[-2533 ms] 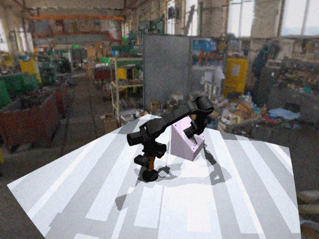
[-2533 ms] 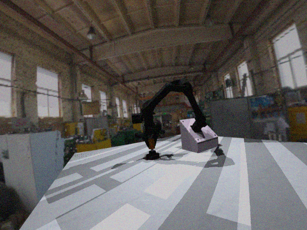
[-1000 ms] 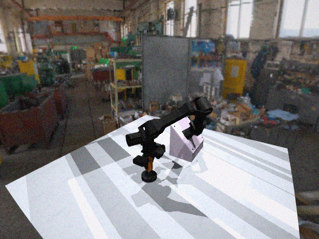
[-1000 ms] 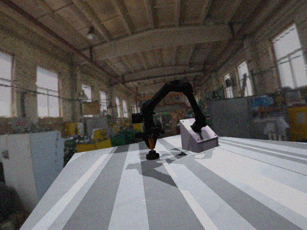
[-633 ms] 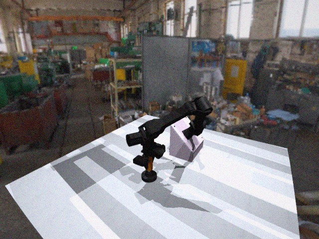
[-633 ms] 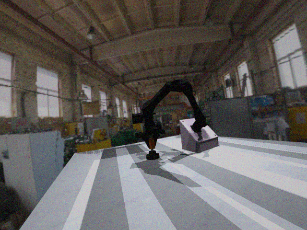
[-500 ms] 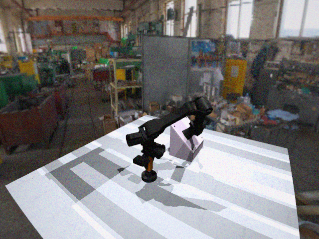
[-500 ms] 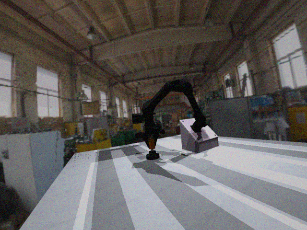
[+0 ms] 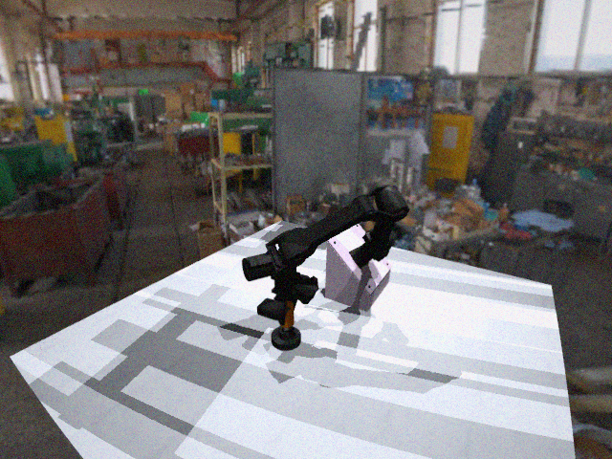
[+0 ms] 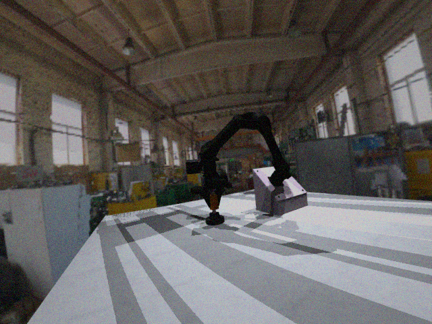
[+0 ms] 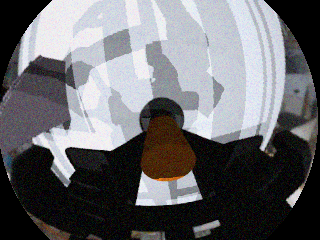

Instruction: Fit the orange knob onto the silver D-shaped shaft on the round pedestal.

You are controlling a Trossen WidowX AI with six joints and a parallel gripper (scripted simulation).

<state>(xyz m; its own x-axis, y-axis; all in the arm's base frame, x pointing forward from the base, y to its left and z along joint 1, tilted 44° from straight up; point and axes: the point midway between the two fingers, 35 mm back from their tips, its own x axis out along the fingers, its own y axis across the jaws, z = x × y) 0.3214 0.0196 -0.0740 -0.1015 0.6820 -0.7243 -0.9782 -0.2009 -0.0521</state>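
Now: gripper tip 4 cm above the round black pedestal. Round my gripper tip: orange knob (3 cm above).
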